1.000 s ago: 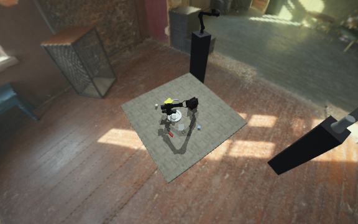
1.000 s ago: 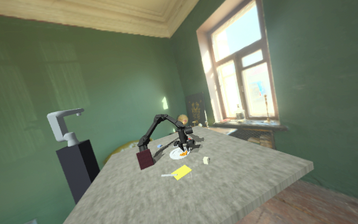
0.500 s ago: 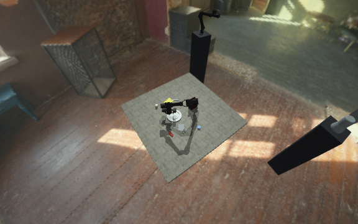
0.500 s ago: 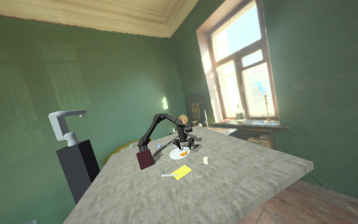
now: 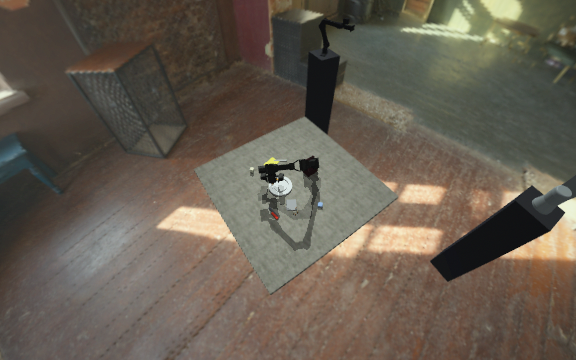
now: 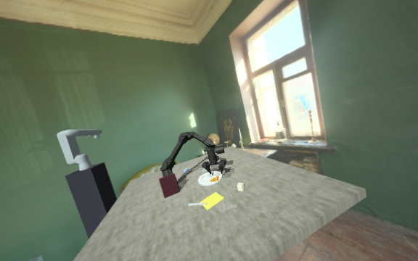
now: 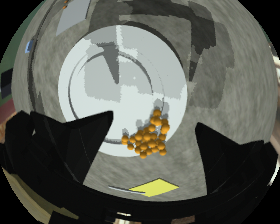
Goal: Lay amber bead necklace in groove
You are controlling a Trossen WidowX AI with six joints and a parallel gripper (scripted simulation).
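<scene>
The board is 50 mm behind my gripper tip, 40 mm to the left of it and 40 mm below it. Round my gripper tip: grey square: 40 mm behind, 250 mm to the left, 40 mm below; small white cube: 90 mm ahead, 230 mm to the right, 20 mm below; yellow card: 100 mm behind, 230 mm to the right, 40 mm below.
</scene>
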